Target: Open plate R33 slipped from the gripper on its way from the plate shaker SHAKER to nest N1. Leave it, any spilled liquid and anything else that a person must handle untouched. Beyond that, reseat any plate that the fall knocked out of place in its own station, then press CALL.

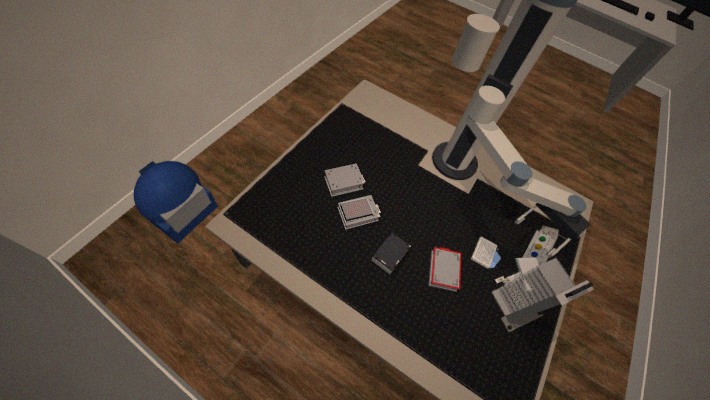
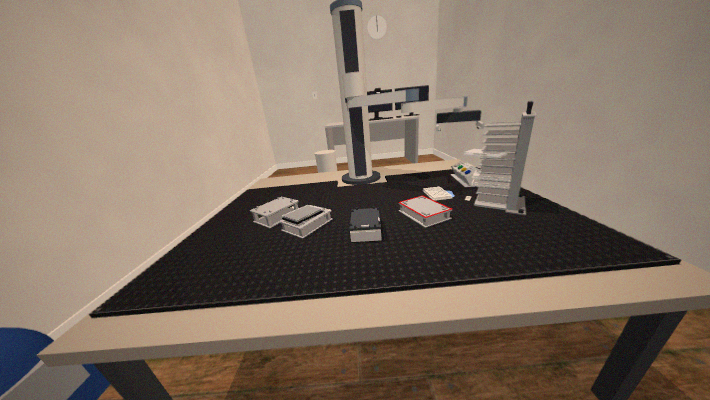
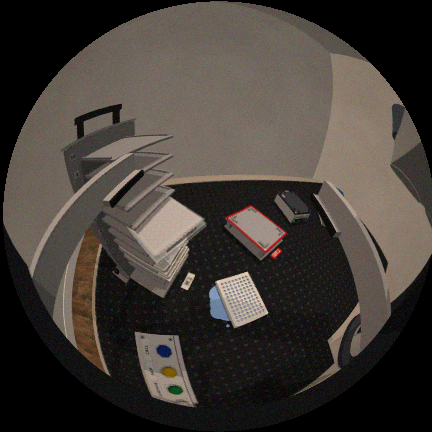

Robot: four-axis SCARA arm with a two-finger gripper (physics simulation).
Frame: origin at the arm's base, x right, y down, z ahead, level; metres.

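Where they show: gripper, between the fingertips: [image 1: 533, 238] [image 2: 459, 127] [image 3: 230, 168]; arm's base, origin of its link: [image 1: 454, 161] [image 2: 361, 178].
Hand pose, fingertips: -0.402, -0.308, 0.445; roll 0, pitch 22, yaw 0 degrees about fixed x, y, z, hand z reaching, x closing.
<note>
Each offset is from my fingertips to the top centre of the thing, as dx, dy, dz. "*": to the spot under its first point.
Open plate R33 {+0.068, +0.281, -0.028} [image 1: 484, 251] [image 2: 436, 193] [image 3: 242, 299] lies on the black mat, partly over a blue liquid patch {* +0.007, +0.296, -0.025} [image 1: 495, 260] [image 3: 217, 306]. A pale plate {-0.075, +0.090, +0.073} [image 2: 484, 152] [image 3: 169, 227] sticks out of the plate rack [image 2: 521, 160] [image 3: 72, 162] at mid-height and looks askew; its exact slot is unclear. The button panel {-0.147, +0.212, -0.190} [image 1: 542, 240] [image 2: 460, 173] [image 3: 150, 362] stands beside the rack, with the blue CALL button {-0.117, +0.221, -0.117} [image 1: 534, 254] [image 3: 164, 351] at the end nearer the rack. My gripper [image 1: 535, 238] [image 2: 459, 127] [image 3: 230, 168] is wide open and empty, high above the mat near panel and rack.
A red-edged station {+0.187, +0.250, +0.160} [image 1: 446, 268] [image 2: 425, 206] [image 3: 256, 227] stands near R33. Further left are a dark-topped unit {* +0.412, +0.240, +0.247} [image 1: 392, 252] [image 2: 365, 219] [image 3: 295, 204], a station bearing a plate {+0.650, +0.228, +0.162} [image 1: 358, 210] [image 2: 304, 215] and a pale station {+0.794, +0.229, +0.050} [image 1: 344, 178] [image 2: 274, 206]. The arm's column [image 2: 358, 125] rises behind.
</note>
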